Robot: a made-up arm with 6 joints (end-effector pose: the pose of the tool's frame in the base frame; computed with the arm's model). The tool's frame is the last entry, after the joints. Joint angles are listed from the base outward.
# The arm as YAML. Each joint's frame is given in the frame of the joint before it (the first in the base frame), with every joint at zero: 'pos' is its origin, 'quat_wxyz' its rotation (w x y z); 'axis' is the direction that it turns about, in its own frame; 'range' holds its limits. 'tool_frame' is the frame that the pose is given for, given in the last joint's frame.
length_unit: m
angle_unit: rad
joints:
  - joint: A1
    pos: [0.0, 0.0, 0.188]
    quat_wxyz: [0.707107, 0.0, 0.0, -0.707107]
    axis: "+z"
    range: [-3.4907, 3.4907]
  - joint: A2
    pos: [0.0, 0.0, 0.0]
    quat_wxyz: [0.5, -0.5, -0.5, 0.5]
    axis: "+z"
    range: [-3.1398, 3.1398]
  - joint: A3
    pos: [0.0, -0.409, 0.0]
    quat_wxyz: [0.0, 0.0, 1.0, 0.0]
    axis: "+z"
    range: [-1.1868, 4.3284]
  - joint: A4
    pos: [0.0, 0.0, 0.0]
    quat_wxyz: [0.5, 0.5, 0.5, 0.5]
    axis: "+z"
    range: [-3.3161, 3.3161]
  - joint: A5
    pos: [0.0, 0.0, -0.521]
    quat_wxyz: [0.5, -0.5, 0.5, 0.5]
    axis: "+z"
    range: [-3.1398, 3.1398]
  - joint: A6
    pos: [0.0, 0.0, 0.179]
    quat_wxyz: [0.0, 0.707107, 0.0, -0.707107]
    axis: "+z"
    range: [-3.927, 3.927]
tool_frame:
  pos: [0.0, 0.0, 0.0]
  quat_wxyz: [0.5, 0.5, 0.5, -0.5]
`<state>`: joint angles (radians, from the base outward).
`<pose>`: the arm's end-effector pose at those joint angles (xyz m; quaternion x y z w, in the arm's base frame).
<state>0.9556 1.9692 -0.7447 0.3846 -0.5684 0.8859</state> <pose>0.0955 -0.1523 -0.2479 0.4207 -0.6973 -0.4607 0.3528</pose>
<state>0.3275 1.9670 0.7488 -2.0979 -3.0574 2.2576</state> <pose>0.3612 0.2178 -0.5122 0.5328 -0.3614 0.7247 0.2456</pose>
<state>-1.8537 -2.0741 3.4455 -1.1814 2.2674 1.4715</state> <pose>-0.0383 0.1116 -0.4892 0.2686 -0.2789 0.8522 0.3518</pose>
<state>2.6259 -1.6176 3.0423 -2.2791 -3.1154 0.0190</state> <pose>0.4399 -0.3832 -0.3443 0.1055 -0.7207 0.1255 0.6736</pose>
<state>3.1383 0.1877 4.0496 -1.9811 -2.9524 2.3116</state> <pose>0.4233 -0.0728 0.3695 -0.1050 -0.7759 -0.5404 0.3080</pose>
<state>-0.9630 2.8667 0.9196 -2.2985 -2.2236 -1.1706</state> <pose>-0.0192 0.2361 -0.6411 -0.7387 -0.0274 -0.2274 0.6339</pose>
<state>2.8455 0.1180 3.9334 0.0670 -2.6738 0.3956</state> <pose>0.3883 0.0683 0.2597 0.5048 -0.2093 0.8069 0.2242</pose>
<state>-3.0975 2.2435 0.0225 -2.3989 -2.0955 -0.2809</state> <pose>0.0976 -0.1277 -0.4083 -0.3105 0.8861 -0.3270 0.1074</pose>
